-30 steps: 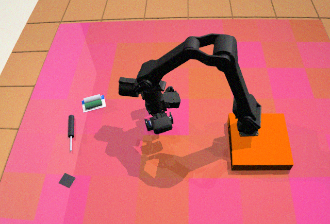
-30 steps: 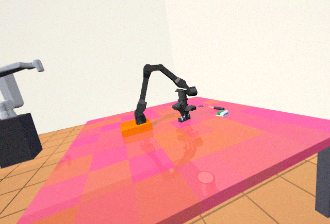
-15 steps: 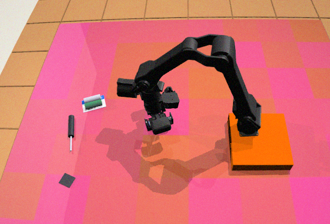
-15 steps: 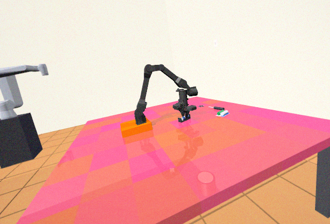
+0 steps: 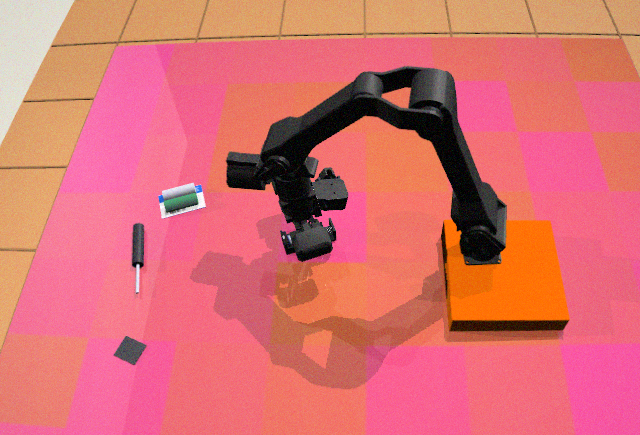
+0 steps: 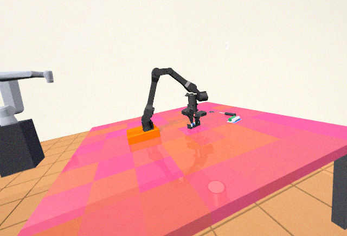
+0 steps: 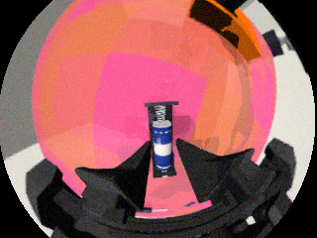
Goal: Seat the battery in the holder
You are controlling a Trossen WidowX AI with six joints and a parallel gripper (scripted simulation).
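My gripper tip is 10 mm short of the white battery. The rest, counted from my gripper tip: black-handled screwdriver 320 mm ahead, 30 mm to the left; then white card 250 mm ahead, 110 mm to the right.
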